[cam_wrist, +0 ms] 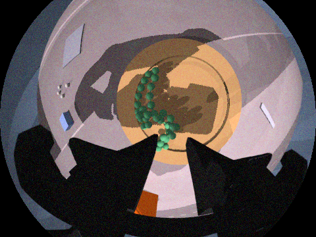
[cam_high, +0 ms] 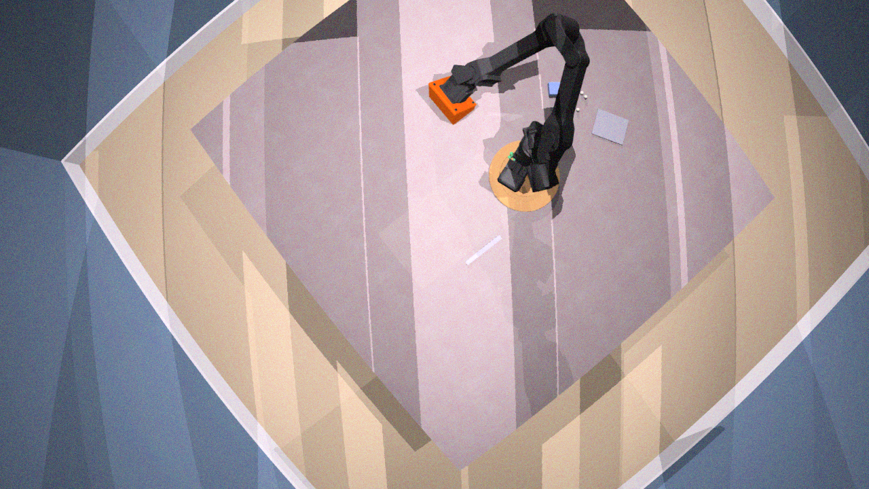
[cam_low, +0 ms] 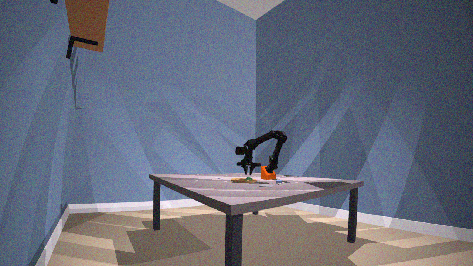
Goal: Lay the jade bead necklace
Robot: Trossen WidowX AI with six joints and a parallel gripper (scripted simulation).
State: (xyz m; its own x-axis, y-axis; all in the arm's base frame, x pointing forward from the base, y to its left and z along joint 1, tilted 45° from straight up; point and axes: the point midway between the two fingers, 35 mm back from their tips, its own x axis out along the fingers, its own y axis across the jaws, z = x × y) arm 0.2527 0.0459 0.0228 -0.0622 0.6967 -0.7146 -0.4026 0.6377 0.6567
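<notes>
Now: gripper tip 40 mm short of the round tan bead board and 30 mm above it. Round my gripper tip: white strip: 140 mm ahead, 210 mm to the right, 40 mm below; then pale square sheet: 60 mm ahead, 300 mm to the left, 40 mm below; then blue cube: 120 mm behind, 220 mm to the left, 30 mm below.
</notes>
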